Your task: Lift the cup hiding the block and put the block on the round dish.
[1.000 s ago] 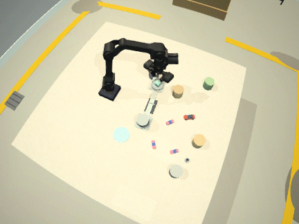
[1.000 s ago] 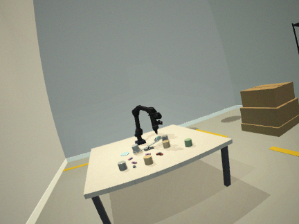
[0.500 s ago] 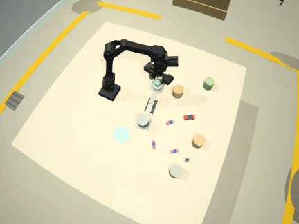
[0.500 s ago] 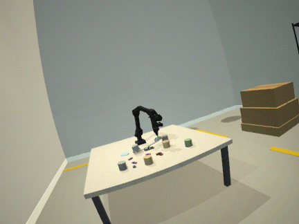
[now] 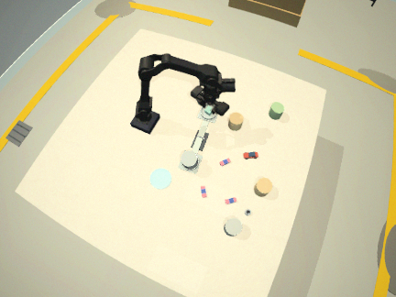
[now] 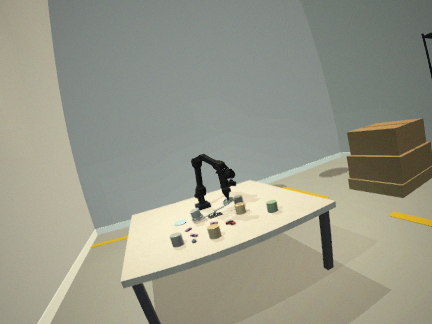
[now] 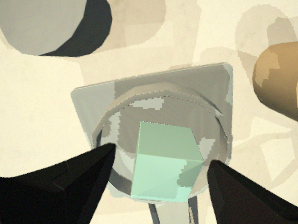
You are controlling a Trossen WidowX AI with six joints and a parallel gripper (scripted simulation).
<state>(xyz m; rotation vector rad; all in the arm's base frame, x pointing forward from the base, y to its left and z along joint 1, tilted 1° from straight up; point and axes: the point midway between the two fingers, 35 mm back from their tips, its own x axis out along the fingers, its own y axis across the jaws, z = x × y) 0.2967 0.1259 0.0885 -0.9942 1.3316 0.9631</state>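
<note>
My gripper tip is now 370 mm to the left of the pale blue round dish, 90 mm past it and 80 mm above it. From my gripper tip the other things lie so: red toy: 260 mm ahead, 110 mm to the right, 70 mm below; balance beam: 130 mm to the right, 50 mm below, 10 mm ahead; green cylinder: 300 mm ahead, 190 mm to the left, 50 mm below.
</note>
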